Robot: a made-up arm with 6 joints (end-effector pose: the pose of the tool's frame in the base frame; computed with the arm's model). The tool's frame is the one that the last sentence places.
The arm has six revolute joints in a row. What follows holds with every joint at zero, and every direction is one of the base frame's.
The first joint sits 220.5 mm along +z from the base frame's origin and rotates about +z.
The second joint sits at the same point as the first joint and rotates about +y.
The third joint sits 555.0 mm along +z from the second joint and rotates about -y.
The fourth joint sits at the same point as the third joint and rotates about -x.
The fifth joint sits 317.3 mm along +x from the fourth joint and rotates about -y.
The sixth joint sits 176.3 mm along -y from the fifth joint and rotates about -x.
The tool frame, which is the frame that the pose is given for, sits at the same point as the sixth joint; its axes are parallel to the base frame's.
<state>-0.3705 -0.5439 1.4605 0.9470 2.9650 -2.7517</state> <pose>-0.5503 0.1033 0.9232 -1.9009 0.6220 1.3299</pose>
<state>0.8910 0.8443 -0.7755 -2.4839 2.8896 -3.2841</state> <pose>0.0749 0.3146 0.2775 1.4607 -1.3001 1.1763</pose>
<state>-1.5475 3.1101 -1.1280 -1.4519 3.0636 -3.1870</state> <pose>-0.0202 -0.0288 0.0280 1.9816 -0.6450 -2.0477</pose>
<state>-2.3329 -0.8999 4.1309 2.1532 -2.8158 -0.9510</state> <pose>0.2052 0.0745 0.3103 0.3887 -1.4479 0.8712</pose>
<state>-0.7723 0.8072 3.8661 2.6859 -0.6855 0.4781</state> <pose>0.1665 0.0588 0.5532 -0.6862 0.2288 2.6004</pose>
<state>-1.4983 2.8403 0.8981 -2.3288 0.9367 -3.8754</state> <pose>0.1158 0.0784 -0.5587 1.2631 2.5947 -0.8118</pose>
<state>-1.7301 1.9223 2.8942 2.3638 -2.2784 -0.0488</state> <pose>0.0292 -0.6101 0.3612 -0.4703 -0.2188 1.9983</pose>
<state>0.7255 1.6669 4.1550 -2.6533 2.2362 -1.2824</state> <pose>0.1591 0.3492 0.4258 -1.4216 -0.3910 0.1468</pose>
